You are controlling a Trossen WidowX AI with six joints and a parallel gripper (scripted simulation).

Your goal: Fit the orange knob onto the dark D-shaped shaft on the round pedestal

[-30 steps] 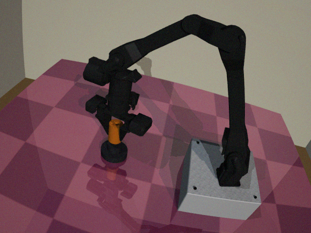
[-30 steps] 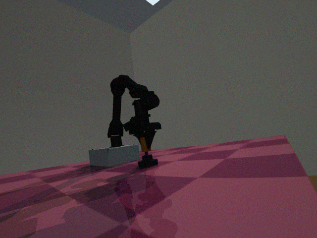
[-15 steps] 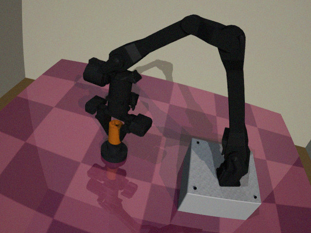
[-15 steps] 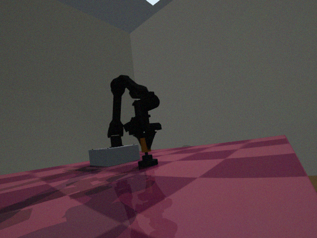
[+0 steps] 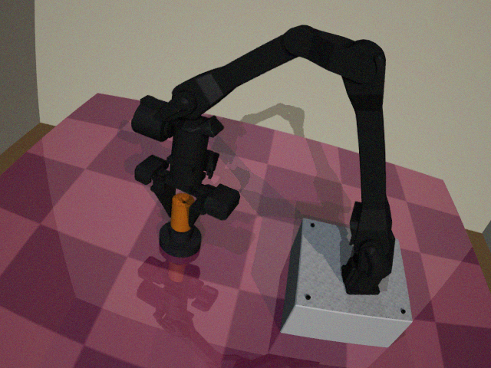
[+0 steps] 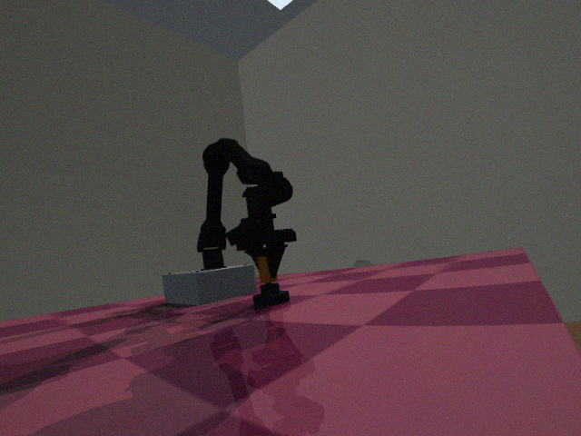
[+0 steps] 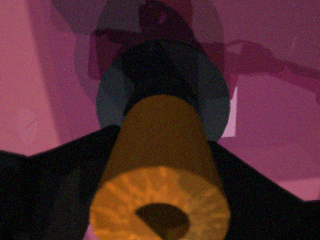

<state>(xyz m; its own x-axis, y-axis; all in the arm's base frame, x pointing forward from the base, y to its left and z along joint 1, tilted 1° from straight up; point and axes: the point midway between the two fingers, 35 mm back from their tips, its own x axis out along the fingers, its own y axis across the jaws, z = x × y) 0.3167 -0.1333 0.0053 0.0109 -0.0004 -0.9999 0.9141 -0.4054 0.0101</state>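
Now: the round pedestal 30 mm below my gripper tip. Also, from my gripper tip: orange knob 20 mm above.
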